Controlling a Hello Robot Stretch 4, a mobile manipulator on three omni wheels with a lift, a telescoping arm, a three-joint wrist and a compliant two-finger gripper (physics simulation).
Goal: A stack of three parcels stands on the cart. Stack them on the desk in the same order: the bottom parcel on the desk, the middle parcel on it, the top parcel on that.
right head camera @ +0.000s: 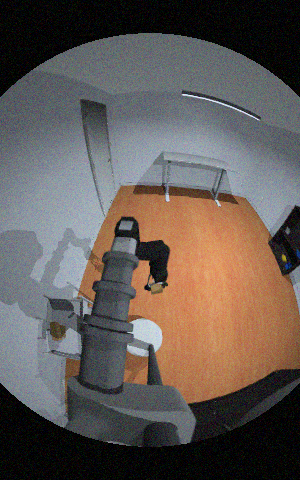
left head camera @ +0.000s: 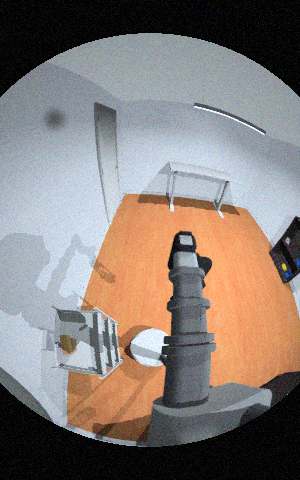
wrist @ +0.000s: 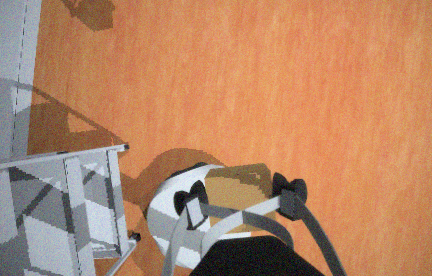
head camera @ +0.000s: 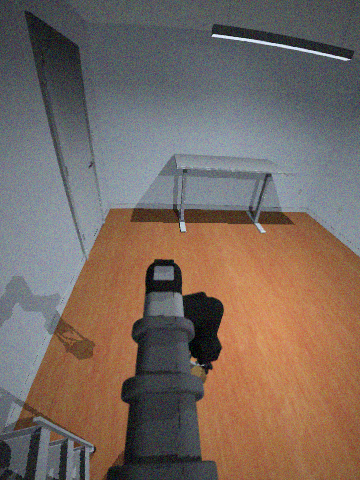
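Where they show: gripper, fingertip midpoint: (right head camera: 155, 287) (wrist: 238, 191) (head camera: 192, 374); robot's base at its link origin: (right head camera: 142, 336) (left head camera: 150, 346).
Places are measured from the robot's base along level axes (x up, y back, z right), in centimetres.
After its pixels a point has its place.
My gripper (head camera: 200, 366) (right head camera: 156, 285) @(x 88.8, y -31.0, z 8.7 cm) (wrist: 238, 191) @(x 88.8, y -31.0, z 8.7 cm) is shut on a brown parcel (head camera: 198, 373) @(x 92.0, y -30.2, z 9.9 cm) (right head camera: 157, 289) @(x 91.9, y -28.9, z 9.7 cm) (wrist: 237, 184) @(x 92.0, y -32.4, z 8.4 cm), held in the air over the floor; its lower part is hidden by the fingers in the wrist view. The grey-white cart (head camera: 65, 433) @(x 50.1, y -22.6, z -38.3 cm) (left head camera: 101, 345) @(x 65.7, y 0.4, z -33.1 cm) (right head camera: 65, 354) @(x 63.6, y 23.8, z -48.0 cm) (wrist: 90, 152) @(x 31.8, y -22.5, z -37.9 cm) stands to the left by the wall. Brown parcels (left head camera: 68, 344) @(x 72.3, y 6.4, z -52.3 cm) (right head camera: 57, 330) @(x 71.8, y 6.2, z -52.4 cm) lie on it, partly shaded; their number cannot be told. The light grey desk (head camera: 220, 164) @(x 92.3, y -266.7, z 71.2 cm) (left head camera: 200, 172) @(x 92.3, y -251.5, z 71.3 cm) (right head camera: 195, 160) @(x 92.3, y -257.6, z 75.0 cm) stands far ahead at the back wall, with nothing visible on its top.
A white round disc (left head camera: 146, 350) @(x 18.7, y 3.3, z -4.4 cm) (right head camera: 147, 336) @(x 18.6, y -1.7, z 6.0 cm) (wrist: 167, 207) @(x 18.7, y -4.0, z -12.7 cm) lies low between the cart and the arm. A dark shelf unit (left head camera: 274, 253) @(x 7.3, y -137.3, z 258.8 cm) (right head camera: 272, 243) @(x 7.1, y -138.0, z 253.4 cm) with small coloured things stands at the right wall. A door (head camera: 65, 100) @(x 156.8, y -221.5, z -92.9 cm) (left head camera: 106, 155) @(x 120.4, y -218.2, z -92.8 cm) is in the left wall. Orange floor stretches to the desk.
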